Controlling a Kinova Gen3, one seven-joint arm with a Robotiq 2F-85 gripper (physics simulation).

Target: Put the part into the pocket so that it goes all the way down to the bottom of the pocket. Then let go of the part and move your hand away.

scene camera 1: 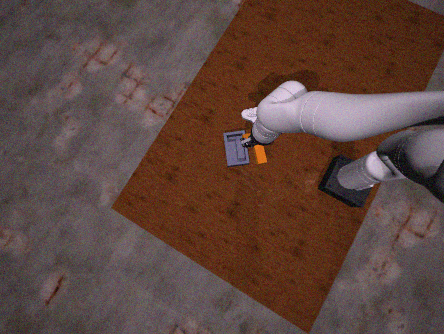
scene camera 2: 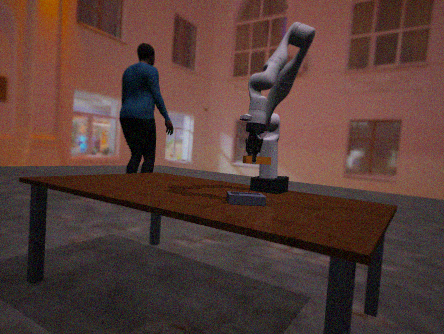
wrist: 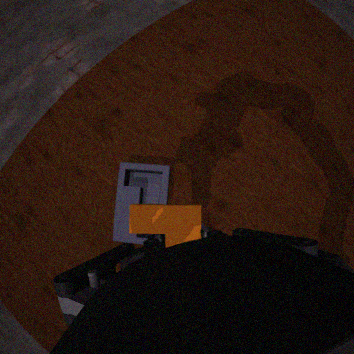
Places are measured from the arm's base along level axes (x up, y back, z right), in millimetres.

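Pixels of known places: gripper, fingertip midpoint: (scene camera 2: 251, 163) (wrist: 180, 235); arm's base at its link origin: (scene camera 1: 349, 177) (scene camera 2: 268, 177).
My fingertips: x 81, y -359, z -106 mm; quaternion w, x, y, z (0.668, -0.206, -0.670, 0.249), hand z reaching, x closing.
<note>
Ahead of a thing's pixels: the offset from my fingertips to its top centre. Level surfaces: height alone.
The orange part {dz -27, dx +31, dy +6 mm} (scene camera 1: 260, 154) (scene camera 2: 264, 160) (wrist: 165, 219) looks L-shaped and is held roughly level. My gripper (scene camera 1: 246, 142) (scene camera 2: 254, 160) (wrist: 180, 235) is shut on it, and the gripper body hides much of the part in the wrist view. The grey-blue block with the pocket {dz -26, dx -116, dy -64 mm} (scene camera 1: 228, 156) (scene camera 2: 246, 200) (wrist: 120, 215) sits on the table. Its recess is L-shaped, with a short arm at one end and a long arm along one side. The part hangs well above the block with a clear gap. In scene camera 1 it overlaps the block's right edge and extends beyond it.
The block stands on a brown wooden table {dx -152 mm} (scene camera 1: 210, 215) (scene camera 2: 150, 192) (wrist: 150, 115). The arm's black base (scene camera 1: 345, 192) (scene camera 2: 270, 184) stands to the right of the block in scene camera 1. A person in a blue top (scene camera 2: 140, 95) stands behind the table.
</note>
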